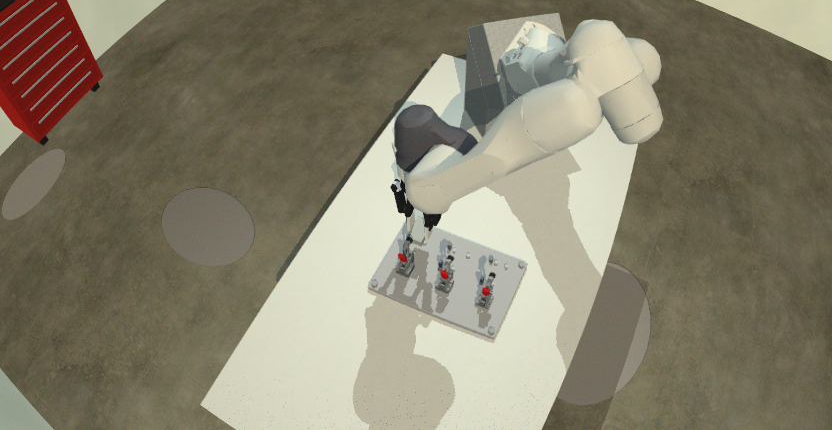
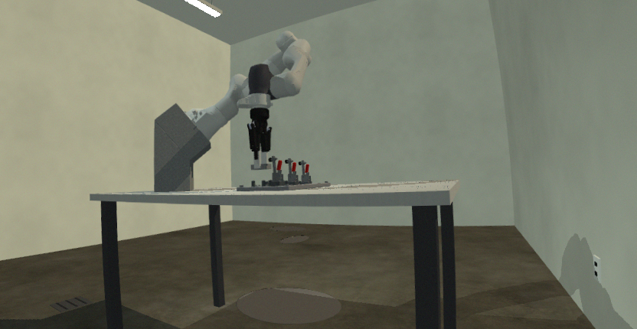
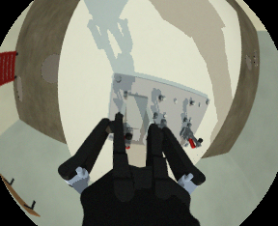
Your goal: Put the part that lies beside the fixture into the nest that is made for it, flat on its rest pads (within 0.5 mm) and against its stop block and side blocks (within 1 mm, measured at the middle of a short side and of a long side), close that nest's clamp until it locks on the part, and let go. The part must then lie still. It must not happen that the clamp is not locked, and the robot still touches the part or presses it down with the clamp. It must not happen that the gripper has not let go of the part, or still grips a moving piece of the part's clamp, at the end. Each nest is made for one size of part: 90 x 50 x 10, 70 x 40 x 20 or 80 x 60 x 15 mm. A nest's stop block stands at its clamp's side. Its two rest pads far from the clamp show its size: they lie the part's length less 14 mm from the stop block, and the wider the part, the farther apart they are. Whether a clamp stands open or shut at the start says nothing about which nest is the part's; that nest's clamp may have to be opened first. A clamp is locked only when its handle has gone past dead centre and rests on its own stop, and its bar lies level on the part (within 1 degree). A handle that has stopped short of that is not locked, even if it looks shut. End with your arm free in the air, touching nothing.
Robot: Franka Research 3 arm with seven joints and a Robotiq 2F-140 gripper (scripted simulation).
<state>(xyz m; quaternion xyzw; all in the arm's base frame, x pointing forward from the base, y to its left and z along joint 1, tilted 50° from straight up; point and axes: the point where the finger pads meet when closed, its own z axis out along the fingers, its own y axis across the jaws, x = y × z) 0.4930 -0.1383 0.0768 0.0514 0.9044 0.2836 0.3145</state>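
My hand is 30 mm above the pale grey part. Round my hand: plate: 110 mm to the left, 110 mm below, 40 mm ahead.
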